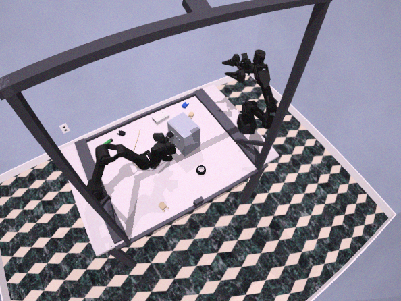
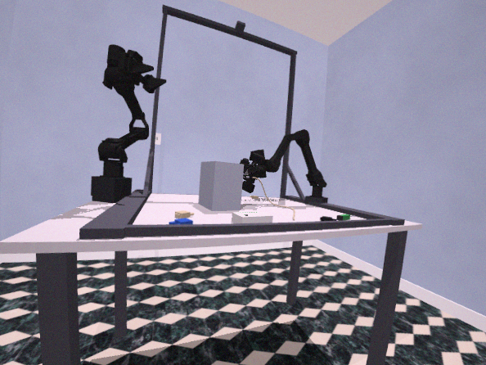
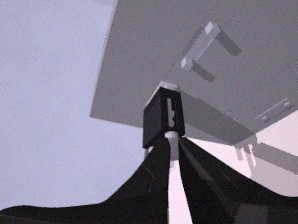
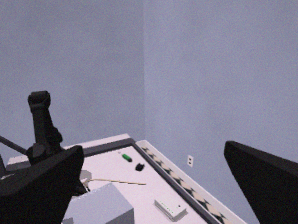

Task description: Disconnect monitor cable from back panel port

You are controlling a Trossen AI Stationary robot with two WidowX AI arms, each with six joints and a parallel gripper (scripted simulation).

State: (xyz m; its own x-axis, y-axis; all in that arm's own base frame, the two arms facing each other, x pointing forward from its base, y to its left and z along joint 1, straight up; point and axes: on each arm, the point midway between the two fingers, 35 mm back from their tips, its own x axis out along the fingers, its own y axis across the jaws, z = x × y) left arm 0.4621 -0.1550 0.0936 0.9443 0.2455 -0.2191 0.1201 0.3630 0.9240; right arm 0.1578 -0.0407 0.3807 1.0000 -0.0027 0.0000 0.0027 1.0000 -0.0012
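Right now my left hand is 130 mm to the left of the grey box, 50 mm above it and 30 mm short of it.
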